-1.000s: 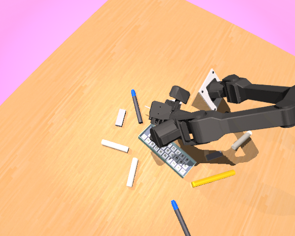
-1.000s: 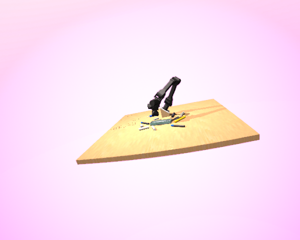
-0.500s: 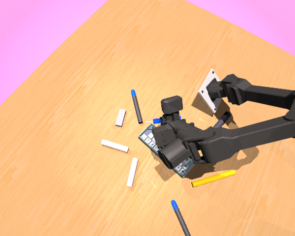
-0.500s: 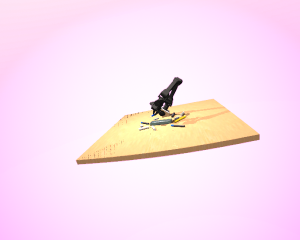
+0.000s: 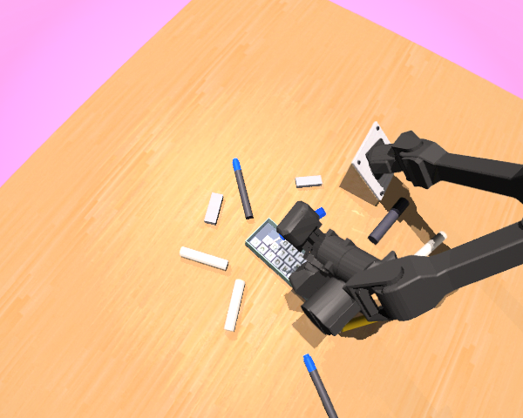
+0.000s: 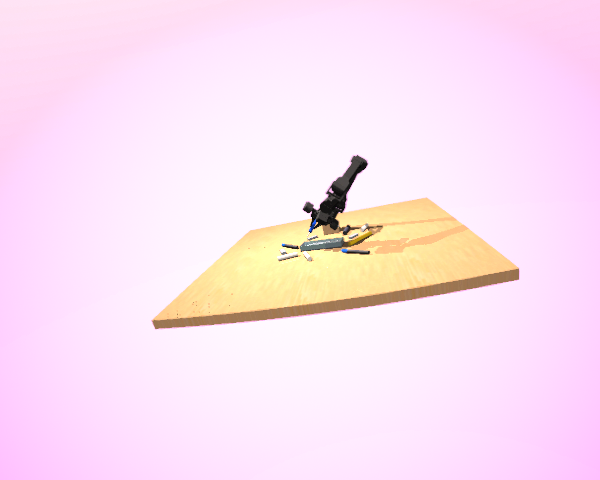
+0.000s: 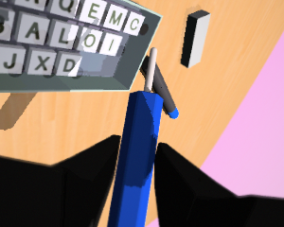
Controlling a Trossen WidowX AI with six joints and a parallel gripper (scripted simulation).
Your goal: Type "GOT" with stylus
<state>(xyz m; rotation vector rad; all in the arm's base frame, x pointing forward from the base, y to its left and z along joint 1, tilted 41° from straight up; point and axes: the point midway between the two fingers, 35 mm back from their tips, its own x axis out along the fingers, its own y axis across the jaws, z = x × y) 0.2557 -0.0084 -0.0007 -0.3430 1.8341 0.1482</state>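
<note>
The blue stylus lies 10 mm ahead of my gripper tip and 10 mm below it. From my gripper tip the other things lie so: yellow stick (220 mm to the left, 90 mm below); then dark cylinder (180 mm behind, 130 mm to the left, 80 mm below).
</note>
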